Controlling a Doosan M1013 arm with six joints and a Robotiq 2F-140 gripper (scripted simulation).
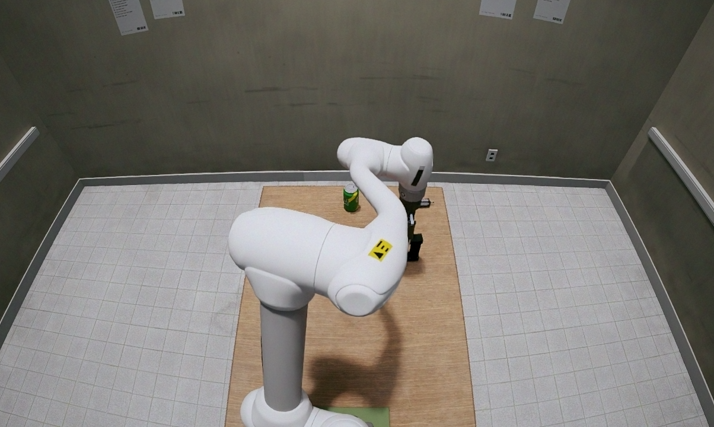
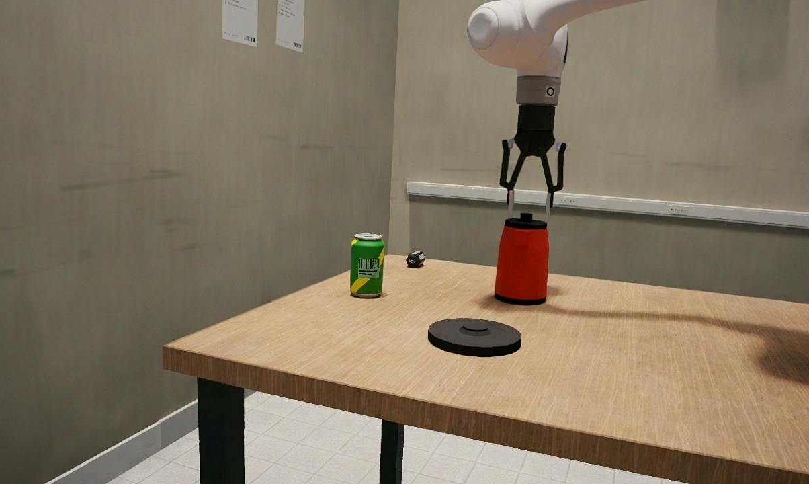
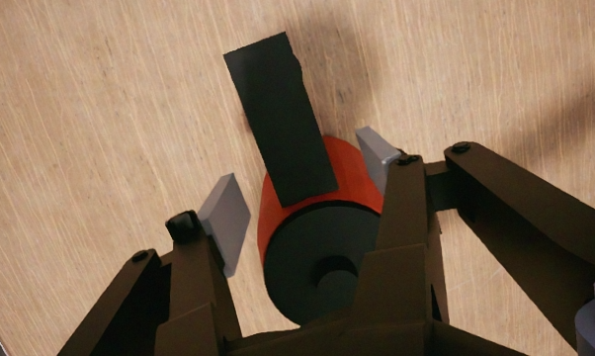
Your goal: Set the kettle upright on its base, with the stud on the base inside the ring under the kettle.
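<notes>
Now: the red kettle 3 cm to the left of my hand and 9 cm below it. Round my hand: round black base 1 cm ahead, 38 cm to the left, 17 cm below; can 28 cm ahead, 20 cm to the left, 12 cm below.
</notes>
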